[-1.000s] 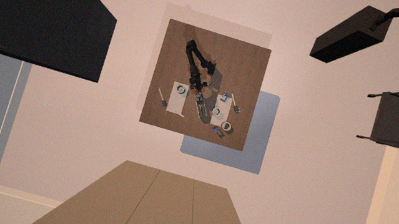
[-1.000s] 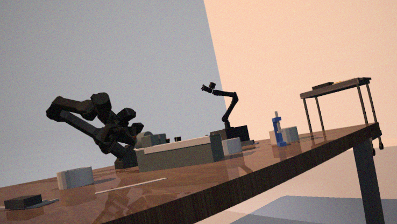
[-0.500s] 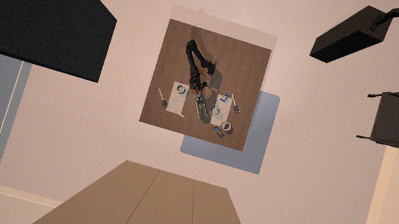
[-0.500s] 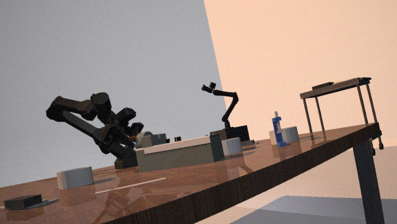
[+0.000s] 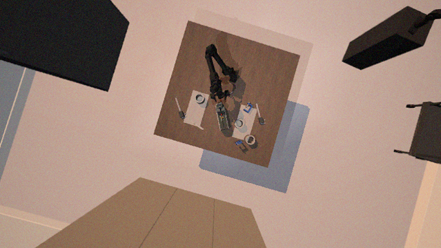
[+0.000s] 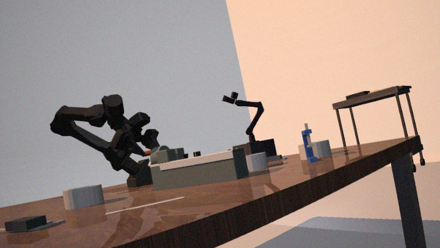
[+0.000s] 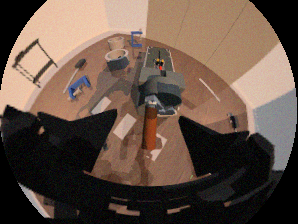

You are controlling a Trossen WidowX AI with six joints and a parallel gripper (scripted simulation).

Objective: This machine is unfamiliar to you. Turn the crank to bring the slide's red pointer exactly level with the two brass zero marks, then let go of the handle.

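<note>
Now: gripper tip 10 mm to the left of the crank handle and 10 mm past it. Also, from my gripper tip: red pointer (120 mm ahead, 60 mm to the left, 30 mm below); then thin white rod (330 mm ahead, 130 mm to the right, 110 mm below).
</note>
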